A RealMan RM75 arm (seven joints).
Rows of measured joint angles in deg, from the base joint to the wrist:
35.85, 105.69, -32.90, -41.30, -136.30, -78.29, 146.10
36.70, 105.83, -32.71, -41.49, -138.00, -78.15, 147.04
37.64, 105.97, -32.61, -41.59, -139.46, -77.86, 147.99
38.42, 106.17, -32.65, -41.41, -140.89, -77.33, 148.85
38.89, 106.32, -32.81, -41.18, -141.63, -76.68, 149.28
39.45, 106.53, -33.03, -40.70, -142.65, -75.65, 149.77
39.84, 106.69, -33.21, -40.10, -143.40, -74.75, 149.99
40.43, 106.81, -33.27, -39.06, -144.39, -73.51, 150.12
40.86, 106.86, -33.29, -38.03, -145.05, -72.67, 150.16
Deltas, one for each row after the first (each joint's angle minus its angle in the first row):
0.85, 0.14, 0.19, -0.19, -1.70, 0.14, 0.94
1.79, 0.28, 0.29, -0.29, -3.16, 0.43, 1.89
2.57, 0.48, 0.25, -0.11, -4.59, 0.96, 2.75
3.04, 0.63, 0.09, 0.12, -5.33, 1.61, 3.18
3.60, 0.84, -0.13, 0.60, -6.35, 2.64, 3.67
3.99, 1.00, -0.31, 1.20, -7.10, 3.54, 3.89
4.58, 1.12, -0.37, 2.24, -8.09, 4.78, 4.02
5.01, 1.17, -0.39, 3.27, -8.75, 5.62, 4.06

